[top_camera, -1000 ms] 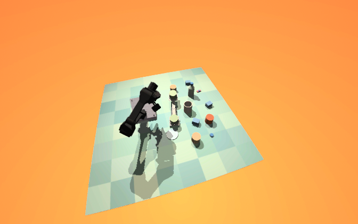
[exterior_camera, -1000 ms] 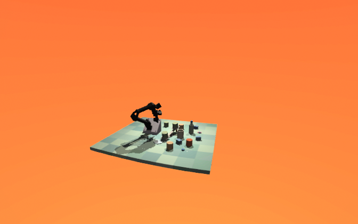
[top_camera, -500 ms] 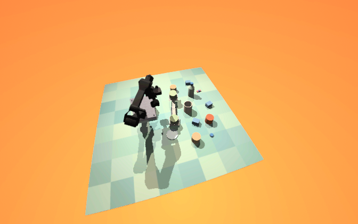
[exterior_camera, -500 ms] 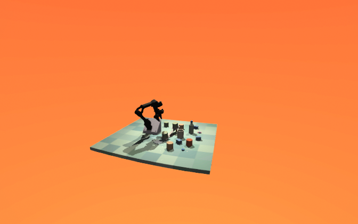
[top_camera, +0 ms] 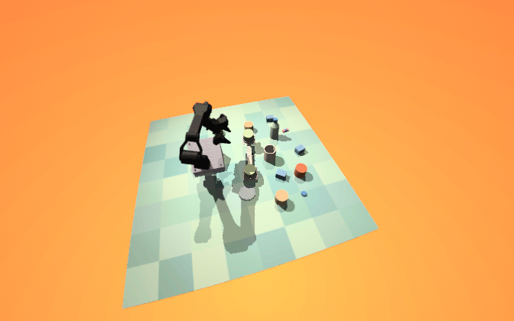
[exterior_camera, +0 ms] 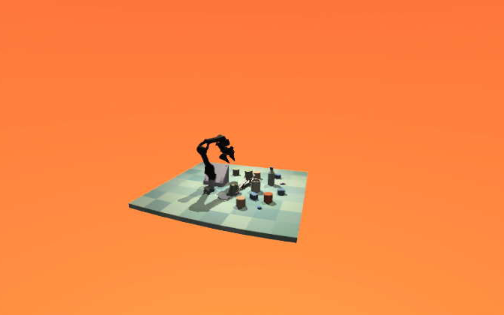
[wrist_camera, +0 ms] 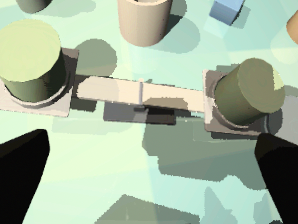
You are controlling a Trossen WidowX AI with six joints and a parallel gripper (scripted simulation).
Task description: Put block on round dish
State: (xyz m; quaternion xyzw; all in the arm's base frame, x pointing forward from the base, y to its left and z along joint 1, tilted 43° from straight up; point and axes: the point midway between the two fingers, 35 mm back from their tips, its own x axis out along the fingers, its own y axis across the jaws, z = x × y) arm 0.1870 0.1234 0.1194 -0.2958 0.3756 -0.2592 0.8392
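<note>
Now: gripper tip 180 mm above the pale block, 150 mm to the left of it and 60 mm short of it. Round my gripper tip: balance beam 190 mm below, 100 mm ahead, 20 mm to the right; then beige cup 230 mm ahead, 180 mm below, 50 mm to the right; then round white dish 250 mm to the right, 220 mm below, 10 mm ahead.
</note>
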